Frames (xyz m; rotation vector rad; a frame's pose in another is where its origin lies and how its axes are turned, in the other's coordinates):
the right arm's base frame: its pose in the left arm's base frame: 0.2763 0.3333 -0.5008 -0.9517 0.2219 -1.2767
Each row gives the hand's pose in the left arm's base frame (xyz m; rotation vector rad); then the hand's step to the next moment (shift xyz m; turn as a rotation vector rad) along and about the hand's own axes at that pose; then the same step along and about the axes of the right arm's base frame.
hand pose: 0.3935 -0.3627 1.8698 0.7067 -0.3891 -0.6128
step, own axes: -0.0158 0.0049 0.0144 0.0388 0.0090 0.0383
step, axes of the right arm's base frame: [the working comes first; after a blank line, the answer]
step, axes of the left arm's base frame: -0.0176 0.0061 0.0115 0.0128 -0.0379 0.0381

-0.0071 -0.0207 -0.0010 0.0508 -0.0171 0.0134
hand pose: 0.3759 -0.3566 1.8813 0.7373 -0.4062 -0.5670
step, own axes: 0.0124 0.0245 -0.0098 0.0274 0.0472 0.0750
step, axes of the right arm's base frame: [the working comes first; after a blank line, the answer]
step, axes of the left arm's base frame: 0.0231 0.0122 0.0129 -0.0027 -0.0266 0.0888

0.0013 0.0071 0.0283 0.0536 -0.0641 0.0404
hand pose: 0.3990 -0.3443 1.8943 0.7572 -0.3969 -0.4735
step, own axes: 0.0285 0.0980 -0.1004 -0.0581 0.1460 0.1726
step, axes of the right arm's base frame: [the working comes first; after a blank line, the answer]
step, axes of the left arm's base frame: 0.0997 0.1023 0.0098 -0.0961 0.0278 0.2109

-0.0539 0.0620 0.1173 0.0179 -0.2173 0.0832
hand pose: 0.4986 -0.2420 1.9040 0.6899 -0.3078 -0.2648
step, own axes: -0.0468 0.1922 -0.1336 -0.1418 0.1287 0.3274
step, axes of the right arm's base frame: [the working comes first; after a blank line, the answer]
step, axes of the left arm's base frame: 0.0316 0.2358 0.0200 -0.2318 -0.0465 0.2966

-0.1898 0.0042 0.1447 0.0689 -0.3727 0.0158
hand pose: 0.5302 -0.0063 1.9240 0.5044 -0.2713 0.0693
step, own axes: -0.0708 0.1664 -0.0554 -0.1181 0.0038 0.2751
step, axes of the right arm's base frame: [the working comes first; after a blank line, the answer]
step, axes of the left arm's base frame: -0.0768 0.1724 0.0119 -0.1800 -0.1303 0.2007

-0.1723 -0.0658 0.0417 0.1258 -0.2669 -0.0510
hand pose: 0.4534 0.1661 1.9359 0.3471 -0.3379 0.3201
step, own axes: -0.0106 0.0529 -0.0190 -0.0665 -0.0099 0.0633
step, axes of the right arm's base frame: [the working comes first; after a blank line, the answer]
step, axes of the left arm's base frame: -0.0235 0.0518 -0.0062 -0.0727 -0.0492 0.0285

-0.0553 -0.0131 0.0062 0.0295 -0.0708 -0.0514
